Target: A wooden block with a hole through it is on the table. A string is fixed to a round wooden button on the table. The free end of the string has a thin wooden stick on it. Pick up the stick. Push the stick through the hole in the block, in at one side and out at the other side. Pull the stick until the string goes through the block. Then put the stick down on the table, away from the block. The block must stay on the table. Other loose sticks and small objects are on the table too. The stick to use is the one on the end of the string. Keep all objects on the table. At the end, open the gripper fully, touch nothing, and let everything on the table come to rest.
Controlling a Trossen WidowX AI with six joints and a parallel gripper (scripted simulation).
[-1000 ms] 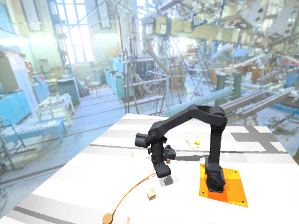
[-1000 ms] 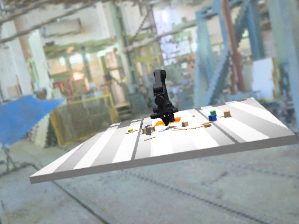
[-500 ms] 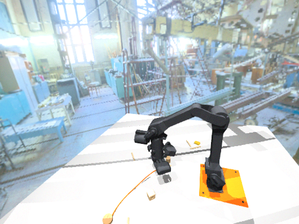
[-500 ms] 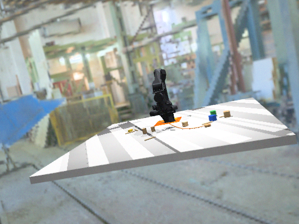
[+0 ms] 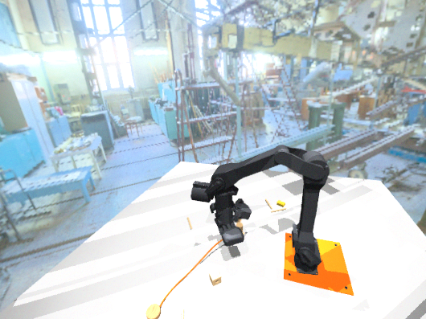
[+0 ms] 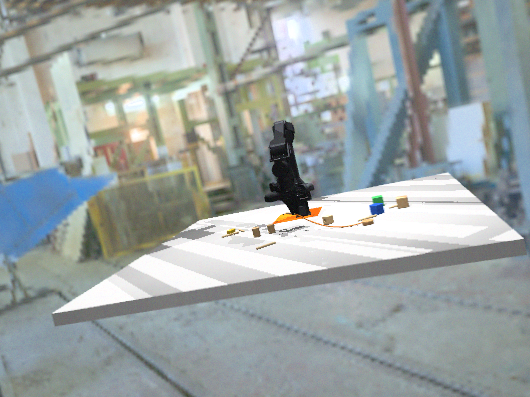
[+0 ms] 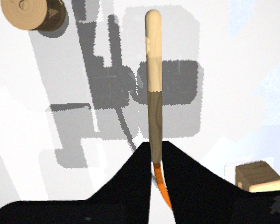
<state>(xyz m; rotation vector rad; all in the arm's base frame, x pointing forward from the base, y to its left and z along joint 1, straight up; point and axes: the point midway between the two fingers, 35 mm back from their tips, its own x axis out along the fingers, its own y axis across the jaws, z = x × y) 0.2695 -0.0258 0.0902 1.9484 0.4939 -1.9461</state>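
Right now my gripper tip is 1 cm to the left of the thin wooden stick and 1 cm past it. Round my gripper tip: blue cube: 30 cm to the left, 4 cm below, 2 cm ahead; green cube: 33 cm to the left, 12 cm behind, 4 cm below; round wooden button: 25 cm to the left, 17 cm ahead, 5 cm below.
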